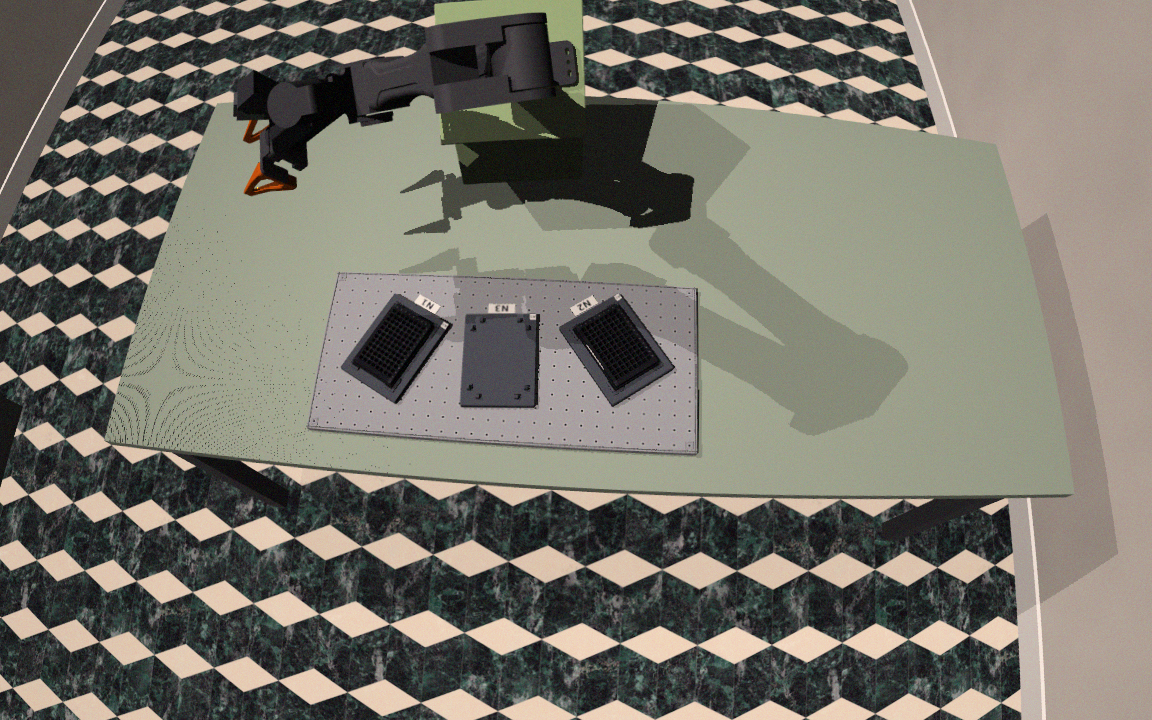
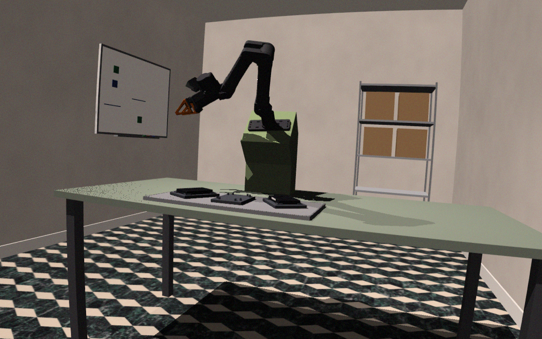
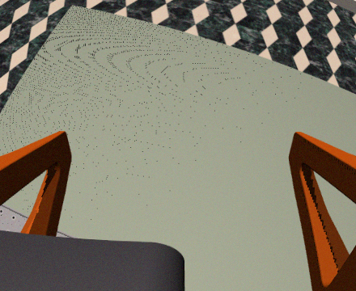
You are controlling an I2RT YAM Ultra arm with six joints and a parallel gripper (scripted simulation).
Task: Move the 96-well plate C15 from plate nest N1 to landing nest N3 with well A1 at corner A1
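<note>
Now: the plate nest N1 17 cm ahead of my hand, 14 cm to the left of it and 34 cm below it. From my hand the other things lie so: landing nest N3: 22 cm ahead, 32 cm to the left, 34 cm below; then N1 label: 9 cm ahead, 20 cm to the left, 35 cm below.
</note>
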